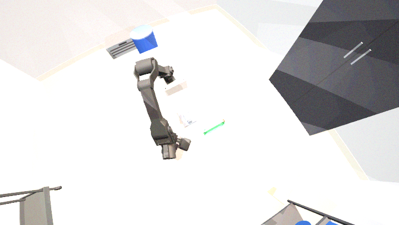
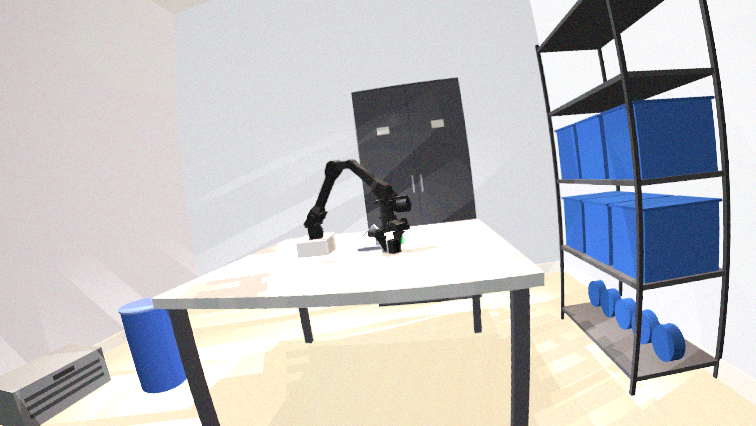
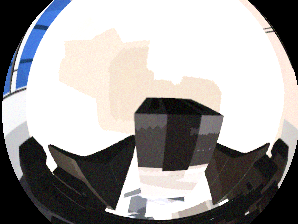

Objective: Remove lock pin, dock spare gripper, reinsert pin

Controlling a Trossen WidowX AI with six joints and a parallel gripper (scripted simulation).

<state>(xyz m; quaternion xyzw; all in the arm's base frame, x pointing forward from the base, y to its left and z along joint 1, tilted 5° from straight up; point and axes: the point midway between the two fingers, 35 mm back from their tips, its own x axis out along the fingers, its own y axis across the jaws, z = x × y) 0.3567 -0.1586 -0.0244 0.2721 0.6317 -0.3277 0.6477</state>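
My gripper tip is 20 mm below the spare gripper, 10 mm to the right of it and 10 mm past it. The rest, counted from my gripper tip: mount: 130 mm to the left, 90 mm behind, 40 mm above; translucent green bar: 230 mm to the left, 40 mm ahead, 10 mm above.
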